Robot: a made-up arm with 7 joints. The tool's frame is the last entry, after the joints. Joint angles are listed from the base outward. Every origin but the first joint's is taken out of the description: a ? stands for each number. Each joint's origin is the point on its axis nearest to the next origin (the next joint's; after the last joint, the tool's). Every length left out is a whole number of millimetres.
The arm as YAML. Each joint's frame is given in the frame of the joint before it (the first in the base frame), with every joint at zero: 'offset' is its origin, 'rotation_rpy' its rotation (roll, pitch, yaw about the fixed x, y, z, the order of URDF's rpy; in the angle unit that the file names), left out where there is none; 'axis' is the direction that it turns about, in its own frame. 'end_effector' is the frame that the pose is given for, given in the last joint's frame.
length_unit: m
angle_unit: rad
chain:
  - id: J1
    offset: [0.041, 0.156, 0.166]
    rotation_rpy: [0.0, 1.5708, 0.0]
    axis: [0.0, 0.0, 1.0]
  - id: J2
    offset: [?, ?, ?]
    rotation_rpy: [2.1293, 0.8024, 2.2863]
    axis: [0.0, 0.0, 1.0]
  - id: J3
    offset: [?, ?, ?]
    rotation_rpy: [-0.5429, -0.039, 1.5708]
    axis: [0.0, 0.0, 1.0]
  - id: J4
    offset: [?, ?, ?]
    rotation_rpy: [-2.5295, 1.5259, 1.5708]
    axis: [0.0, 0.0, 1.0]
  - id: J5
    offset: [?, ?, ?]
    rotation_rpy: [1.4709, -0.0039, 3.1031]
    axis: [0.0, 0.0, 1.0]
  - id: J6
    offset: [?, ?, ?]
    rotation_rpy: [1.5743, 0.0, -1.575]
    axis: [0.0, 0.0, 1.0]
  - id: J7
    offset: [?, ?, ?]
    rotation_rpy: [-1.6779, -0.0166, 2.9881]
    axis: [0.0, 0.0, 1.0]
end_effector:
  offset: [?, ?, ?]
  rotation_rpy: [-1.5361, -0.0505, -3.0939]
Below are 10 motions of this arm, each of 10 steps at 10 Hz.
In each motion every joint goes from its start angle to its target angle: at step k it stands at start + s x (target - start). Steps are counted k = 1, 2, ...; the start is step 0. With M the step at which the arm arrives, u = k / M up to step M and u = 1 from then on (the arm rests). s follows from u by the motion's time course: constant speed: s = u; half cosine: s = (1 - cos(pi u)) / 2; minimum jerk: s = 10 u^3 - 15 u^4 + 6 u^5.
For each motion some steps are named. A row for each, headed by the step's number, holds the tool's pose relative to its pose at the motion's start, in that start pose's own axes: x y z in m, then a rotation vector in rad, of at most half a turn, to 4 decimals.
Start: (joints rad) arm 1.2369 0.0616 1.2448 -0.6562 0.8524 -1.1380 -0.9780
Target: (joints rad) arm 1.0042 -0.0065 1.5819 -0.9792 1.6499 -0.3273 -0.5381
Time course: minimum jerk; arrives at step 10
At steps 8, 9, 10:
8: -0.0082 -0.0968 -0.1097 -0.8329 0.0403 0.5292
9: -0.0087 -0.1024 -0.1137 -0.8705 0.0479 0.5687
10: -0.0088 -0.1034 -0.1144 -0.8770 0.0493 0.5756

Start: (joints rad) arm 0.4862 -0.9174 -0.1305 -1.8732 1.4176 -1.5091 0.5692
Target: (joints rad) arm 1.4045 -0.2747 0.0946 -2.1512 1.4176 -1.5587 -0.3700
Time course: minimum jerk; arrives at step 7
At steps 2, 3, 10:
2: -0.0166 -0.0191 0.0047 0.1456 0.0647 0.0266
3: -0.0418 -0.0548 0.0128 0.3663 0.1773 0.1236
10: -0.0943 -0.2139 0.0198 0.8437 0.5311 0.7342

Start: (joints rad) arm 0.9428 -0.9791 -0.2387 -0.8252 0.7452 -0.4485 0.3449
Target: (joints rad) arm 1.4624 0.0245 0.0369 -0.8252 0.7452 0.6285 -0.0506
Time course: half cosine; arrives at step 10
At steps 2, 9, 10:
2: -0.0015 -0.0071 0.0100 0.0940 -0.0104 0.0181
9: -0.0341 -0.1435 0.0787 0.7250 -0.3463 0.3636
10: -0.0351 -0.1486 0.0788 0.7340 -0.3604 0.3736

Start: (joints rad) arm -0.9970 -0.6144 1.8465 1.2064 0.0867 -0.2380 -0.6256
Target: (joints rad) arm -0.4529 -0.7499 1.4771 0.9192 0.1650 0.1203 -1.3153
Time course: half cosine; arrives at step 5
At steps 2, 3, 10:
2: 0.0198 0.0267 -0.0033 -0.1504 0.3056 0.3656
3: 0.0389 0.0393 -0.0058 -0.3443 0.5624 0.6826
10: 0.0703 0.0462 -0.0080 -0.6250 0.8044 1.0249

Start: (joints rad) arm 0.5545 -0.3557 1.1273 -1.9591 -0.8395 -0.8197 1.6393
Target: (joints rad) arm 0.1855 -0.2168 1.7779 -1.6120 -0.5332 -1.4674 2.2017
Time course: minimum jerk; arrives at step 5
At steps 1, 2, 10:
1: 0.0030 -0.0018 0.0057 0.0161 -0.0367 -0.0073
2: 0.0185 -0.0125 0.0328 0.0774 -0.2056 -0.0503
10: 0.0711 -0.0650 0.1048 0.1028 -0.6563 -0.2431

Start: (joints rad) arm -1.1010 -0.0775 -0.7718 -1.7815 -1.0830 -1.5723 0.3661
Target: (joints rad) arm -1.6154 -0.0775 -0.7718 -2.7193 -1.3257 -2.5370 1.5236
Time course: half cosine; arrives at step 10
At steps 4, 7, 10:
4: 0.0492 -0.0699 -0.0272 -0.1677 -0.4512 -0.5431
7: 0.0598 -0.1810 -0.0571 -0.6792 -0.8217 -1.1465
10: 0.0491 -0.2229 -0.0753 -1.0137 -0.8520 -1.3416

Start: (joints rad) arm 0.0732 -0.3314 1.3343 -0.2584 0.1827 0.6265 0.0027
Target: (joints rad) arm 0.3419 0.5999 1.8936 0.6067 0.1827 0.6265 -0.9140
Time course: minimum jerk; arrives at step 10
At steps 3, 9, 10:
3: 0.0095 -0.0318 -0.0069 -0.1427 0.1244 -0.2578
9: 0.0152 -0.1156 -0.0211 0.0755 0.8733 -1.8355
10: 0.0157 -0.1158 -0.0213 0.0873 0.8794 -1.8514

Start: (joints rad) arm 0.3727 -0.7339 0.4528 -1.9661 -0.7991 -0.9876 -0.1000
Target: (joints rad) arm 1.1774 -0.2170 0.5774 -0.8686 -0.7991 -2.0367 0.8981
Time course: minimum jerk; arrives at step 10
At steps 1, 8, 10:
1: 0.0004 0.0023 0.0020 0.0042 -0.0116 -0.0019
8: 0.0664 0.1307 0.3131 0.3961 -1.3839 -0.8029
10: 0.0689 0.1293 0.3315 0.3961 -1.4646 -0.8941

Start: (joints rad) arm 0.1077 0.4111 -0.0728 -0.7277 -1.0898 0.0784 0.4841
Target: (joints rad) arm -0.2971 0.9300 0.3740 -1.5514 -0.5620 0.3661 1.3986
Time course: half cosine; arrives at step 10
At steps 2, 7, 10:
2: -0.0010 0.0035 0.0008 -0.0448 -0.1113 0.0120
7: -0.0235 0.0483 0.0462 -0.0490 -1.0553 0.1409
10: -0.0416 0.0644 0.0663 0.0743 -1.3525 0.1789

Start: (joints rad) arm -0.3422 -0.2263 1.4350 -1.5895 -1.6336 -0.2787 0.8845
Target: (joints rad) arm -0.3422 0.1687 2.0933 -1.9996 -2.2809 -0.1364 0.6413
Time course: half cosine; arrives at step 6
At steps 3, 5, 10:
3: 0.0460 -0.0278 0.0743 0.3213 -0.5721 -0.3190
5: 0.0374 -0.0830 0.1336 0.5435 -1.0490 -0.6332
10: 0.0321 -0.0926 0.1401 0.5702 -1.1201 -0.6866

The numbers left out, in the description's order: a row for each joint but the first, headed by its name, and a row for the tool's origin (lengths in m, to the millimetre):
J2: -0.284 -0.175 0.0
J3: 0.052 0.05 0.0
J4: 0.027 -0.016 0.0
J5: 0.0 -0.046 0.0
J6: 0.0 -0.048 0.0
J7: 0.007 0.068 0.0
tool: -0.037 0.055 0.0

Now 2 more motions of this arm.
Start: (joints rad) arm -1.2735 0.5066 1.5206 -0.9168 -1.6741 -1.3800 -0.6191
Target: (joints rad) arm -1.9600 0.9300 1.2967 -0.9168 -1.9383 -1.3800 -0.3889
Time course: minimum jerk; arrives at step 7
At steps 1, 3, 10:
1: -0.0044 0.0046 0.0032 0.0198 0.0068 0.0090
3: -0.0642 0.0637 0.0632 0.3257 0.0958 0.1241
10: -0.1392 0.1199 0.2142 0.9353 0.2117 0.2404

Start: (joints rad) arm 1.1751 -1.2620 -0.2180 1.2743 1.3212 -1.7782 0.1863
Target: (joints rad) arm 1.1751 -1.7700 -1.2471 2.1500 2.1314 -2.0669 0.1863
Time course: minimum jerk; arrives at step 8
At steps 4, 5, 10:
4: 0.0576 -0.0416 -0.0261 0.1420 0.0473 -0.6572
5: 0.0561 -0.0587 -0.0600 0.1299 0.2457 -0.9267
10: 0.0254 -0.0577 -0.1059 0.0562 0.6150 -1.1451

